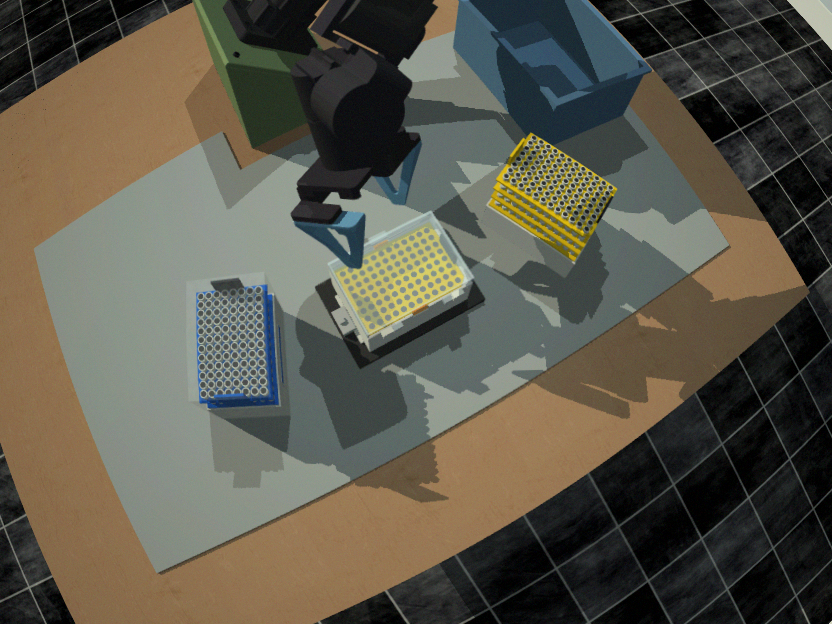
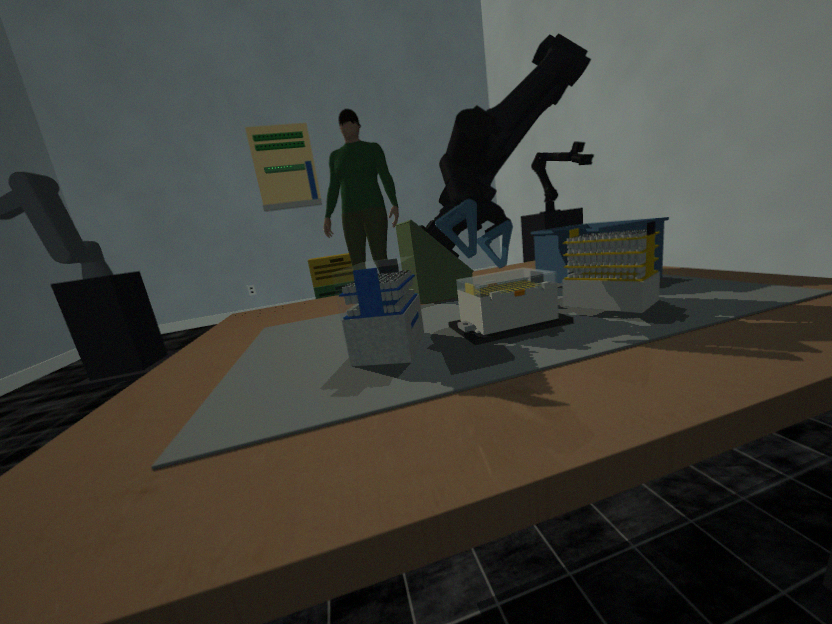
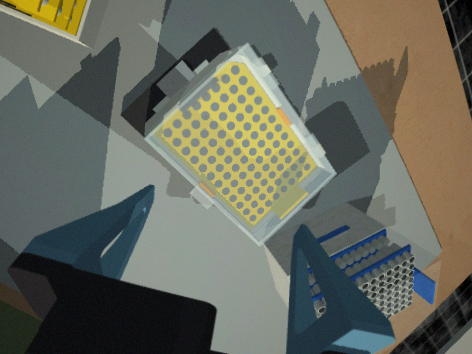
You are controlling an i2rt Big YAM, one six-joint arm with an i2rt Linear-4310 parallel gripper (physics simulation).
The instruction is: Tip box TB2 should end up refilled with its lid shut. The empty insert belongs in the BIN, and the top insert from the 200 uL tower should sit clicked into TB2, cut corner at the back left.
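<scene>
The tip box (image 1: 377,340) (image 2: 514,314), which I take for TB2, stands mid-mat on a black base. Its yellow insert (image 1: 399,278) (image 3: 235,145) shows holes without tips, under a clear lid (image 1: 454,245) (image 2: 507,276) (image 3: 260,236). The lid looks down; I cannot tell if it is latched. My gripper (image 1: 378,234) (image 2: 485,260) (image 3: 227,211) is open and empty, above and behind the box's rear long side. A tower of stacked yellow inserts (image 1: 557,184) (image 2: 606,258) (image 3: 65,15) with tips stands right of the box; its label is unreadable. The blue bin (image 1: 577,114) (image 2: 551,248) is at the back right.
A blue-insert tip stack (image 1: 231,342) (image 2: 379,335) (image 3: 387,285) stands left of the box, with an upright blue piece. A green wedge-shaped block (image 1: 265,100) (image 2: 430,268) is behind, by the arm. The grey mat (image 1: 120,268) (image 2: 255,403) lies on the wooden table.
</scene>
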